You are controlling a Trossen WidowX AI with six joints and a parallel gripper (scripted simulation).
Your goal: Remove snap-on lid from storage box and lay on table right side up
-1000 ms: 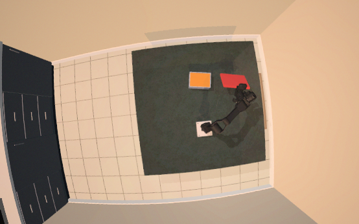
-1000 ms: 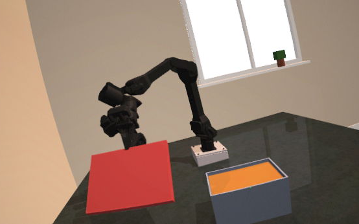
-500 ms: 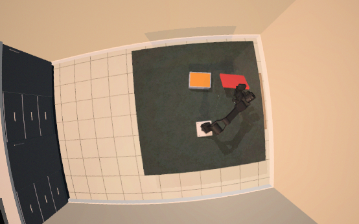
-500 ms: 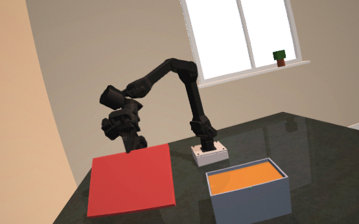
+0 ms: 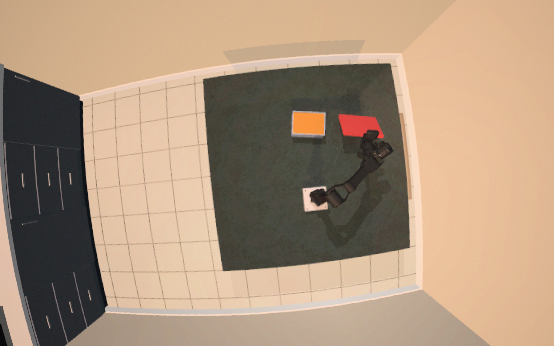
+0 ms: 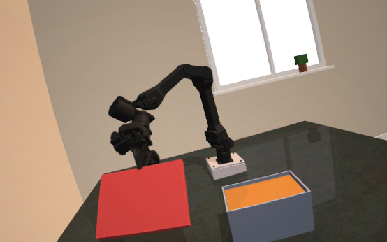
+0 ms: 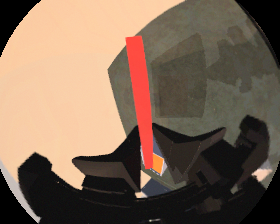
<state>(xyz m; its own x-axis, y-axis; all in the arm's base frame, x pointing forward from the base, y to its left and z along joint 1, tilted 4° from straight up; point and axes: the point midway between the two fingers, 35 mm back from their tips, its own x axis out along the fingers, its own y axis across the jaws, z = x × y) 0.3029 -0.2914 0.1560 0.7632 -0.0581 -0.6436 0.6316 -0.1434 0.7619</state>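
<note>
The red lid lies 60 mm ahead of my gripper tip, 50 mm below it and 10 mm to the right of it. Round my gripper tip: grey storage box (290 mm to the left, 140 mm below, 110 mm ahead).
</note>
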